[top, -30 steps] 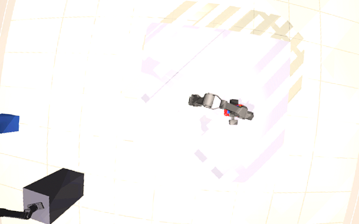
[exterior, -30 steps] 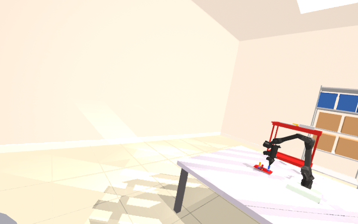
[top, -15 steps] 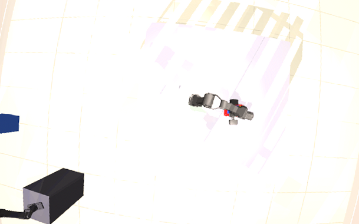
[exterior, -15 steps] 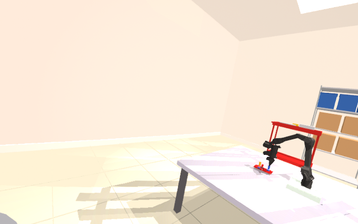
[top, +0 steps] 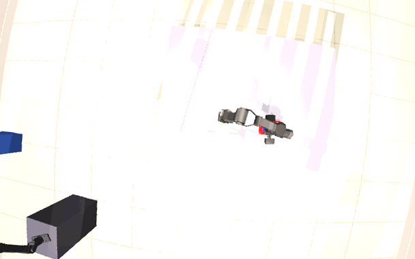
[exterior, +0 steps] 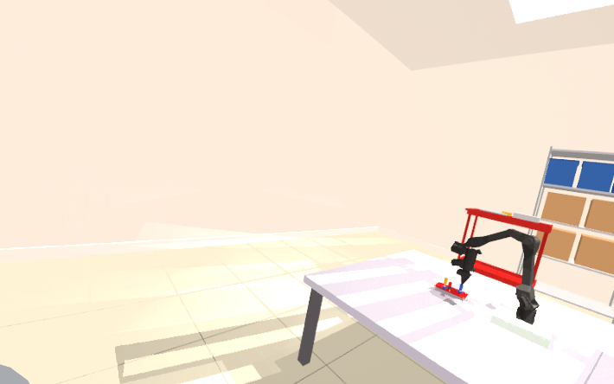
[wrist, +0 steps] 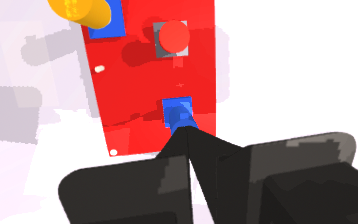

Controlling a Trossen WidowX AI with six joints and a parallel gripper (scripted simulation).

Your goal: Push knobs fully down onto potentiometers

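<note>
Right now my gripper tip is 1 cm above the blue knob. From my gripper tip the other things lie so: orange knob 7 cm ahead, 5 cm to the left.
</note>
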